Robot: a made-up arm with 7 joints.
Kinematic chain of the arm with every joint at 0, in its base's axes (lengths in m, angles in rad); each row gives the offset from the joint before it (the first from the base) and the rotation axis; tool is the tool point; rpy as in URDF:
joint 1: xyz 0 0 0.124 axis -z
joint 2: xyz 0 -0.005 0.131 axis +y
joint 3: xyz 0 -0.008 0.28 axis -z
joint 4: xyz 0 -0.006 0.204 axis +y
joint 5: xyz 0 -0.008 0.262 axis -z
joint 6: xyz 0 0 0.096 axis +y
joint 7: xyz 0 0 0.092 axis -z
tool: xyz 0 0 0 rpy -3.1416 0 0
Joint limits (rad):
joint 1: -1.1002..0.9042
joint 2: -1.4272..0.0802
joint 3: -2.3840..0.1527
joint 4: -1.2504..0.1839
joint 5: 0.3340..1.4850
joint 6: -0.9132..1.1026
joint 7: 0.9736..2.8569
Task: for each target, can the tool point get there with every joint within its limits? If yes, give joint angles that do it. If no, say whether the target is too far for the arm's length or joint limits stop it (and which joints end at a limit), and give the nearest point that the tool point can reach.
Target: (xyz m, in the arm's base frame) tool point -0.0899 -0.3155 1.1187
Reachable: yes | joints -0.8440 -0.3210 -1.5114 -0.2626 0.7927 -0.2182 1.9751
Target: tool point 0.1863 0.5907 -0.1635
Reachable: no: joint limits stop it (at a limit: joint 1, joint 2, joint 3, joint 4, joint 6) | nearest point -0.3128 0.5464 -0.0549 | short by 0.513 m
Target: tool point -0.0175 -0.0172 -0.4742
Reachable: no: joint limits stop it (at a limit: joint 2, joint 4, joint 5, joint 6) | nearest point -0.4300 -0.4226 -0.0770 | short by 0.702 m
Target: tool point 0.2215 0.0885 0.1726
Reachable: no: joint limits stop it (at a limit: joint 1, joint 2, joint 3, joint 4, joint 5, joint 6) | nearest point 0.4251 0.1625 0.7788 | short by 0.644 m
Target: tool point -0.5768 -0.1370 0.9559
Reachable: yes | joints 0.0148 -0.5908 -0.8027 -0.4079 0.5954 0.3068 2.6243
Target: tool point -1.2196 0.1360 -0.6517
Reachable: no: too far | nearest point -0.7485 0.0835 -0.0331 | short by 0.779 m
